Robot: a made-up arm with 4 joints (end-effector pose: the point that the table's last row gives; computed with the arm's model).
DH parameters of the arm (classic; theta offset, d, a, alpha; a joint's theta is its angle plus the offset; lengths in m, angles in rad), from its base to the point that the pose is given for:
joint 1: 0 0.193 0.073 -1.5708
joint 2: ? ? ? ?
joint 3: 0 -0.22 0.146 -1.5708
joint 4: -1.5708 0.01 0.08 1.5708
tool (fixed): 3.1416 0.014 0 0
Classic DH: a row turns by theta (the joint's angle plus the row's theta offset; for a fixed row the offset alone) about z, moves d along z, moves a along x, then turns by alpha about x.
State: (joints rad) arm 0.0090 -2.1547 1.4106 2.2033
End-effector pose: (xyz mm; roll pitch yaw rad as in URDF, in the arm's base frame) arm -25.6 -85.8 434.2 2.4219 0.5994 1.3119
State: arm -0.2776 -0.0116 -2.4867 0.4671
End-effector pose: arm 272.5 175.2 298.0 2.4349 0.3541 -0.5743
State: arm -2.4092 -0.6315 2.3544 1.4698
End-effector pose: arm -124.7 -85.6 423.2 -2.4162 0.5320 -1.4516
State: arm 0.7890 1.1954 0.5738 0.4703
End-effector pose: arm -40.4 3.9 1.1 -0.2785 0.7612 1.1357
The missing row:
joint 2: 1.5708 0.132 0.025 -1.5708
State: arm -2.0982 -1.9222 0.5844 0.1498
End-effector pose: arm -40.5 -157.3 371.4 2.7205 -1.0876 0.8652
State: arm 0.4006 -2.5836 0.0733 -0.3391
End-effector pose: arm -30.4 111.2 382.4 3.0420 -0.8959 -2.7020
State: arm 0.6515 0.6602 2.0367 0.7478
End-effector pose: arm 207.5 116.2 154.7 -1.3520 0.7628 1.6496
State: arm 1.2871 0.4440 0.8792 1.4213
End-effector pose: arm 94.7 159.8 -34.5 -0.9376 -0.5300 2.3688
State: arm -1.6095 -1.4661 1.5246 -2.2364
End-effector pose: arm 35.2 -122.9 469.9 -0.1332 0.6661 3.0667
